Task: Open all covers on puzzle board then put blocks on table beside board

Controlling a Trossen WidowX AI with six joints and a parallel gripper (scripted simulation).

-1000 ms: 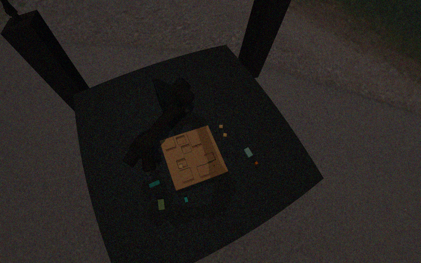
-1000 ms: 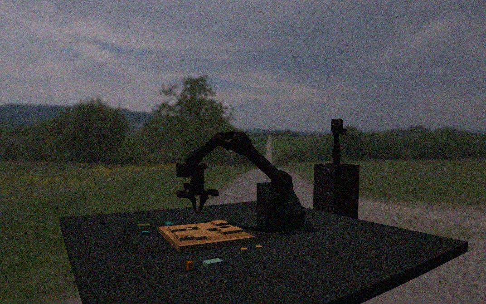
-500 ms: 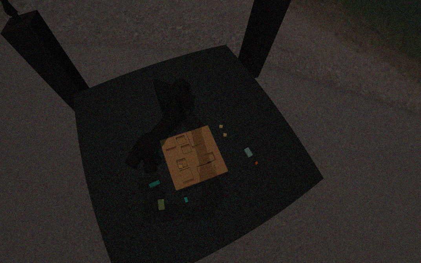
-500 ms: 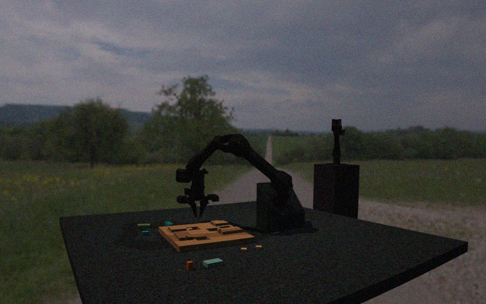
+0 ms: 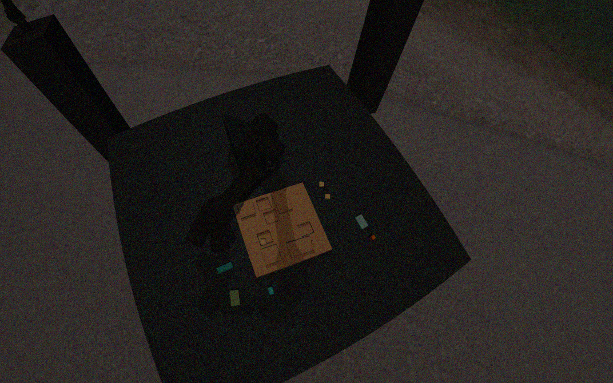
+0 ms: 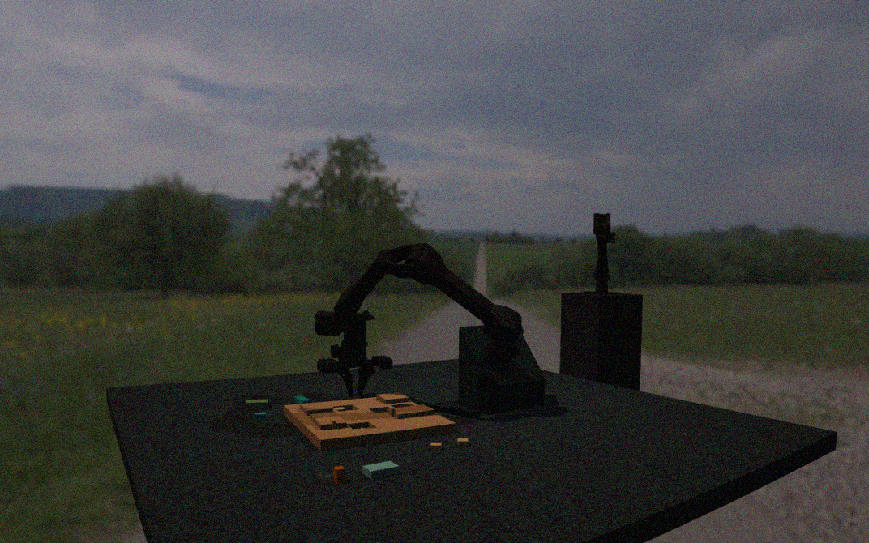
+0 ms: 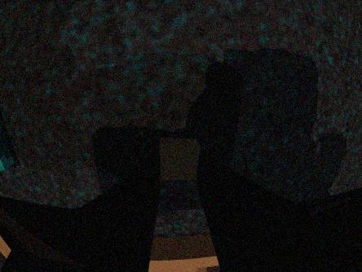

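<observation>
My gripper tip is 210 mm to the right of the tan puzzle board, 50 mm short of it and 10 mm below it. Also, from my gripper tip: pale teal block 530 mm to the left, 140 mm ahead; green block 250 mm ahead, 20 mm to the right; small teal block 270 mm ahead, 110 mm to the left.
</observation>
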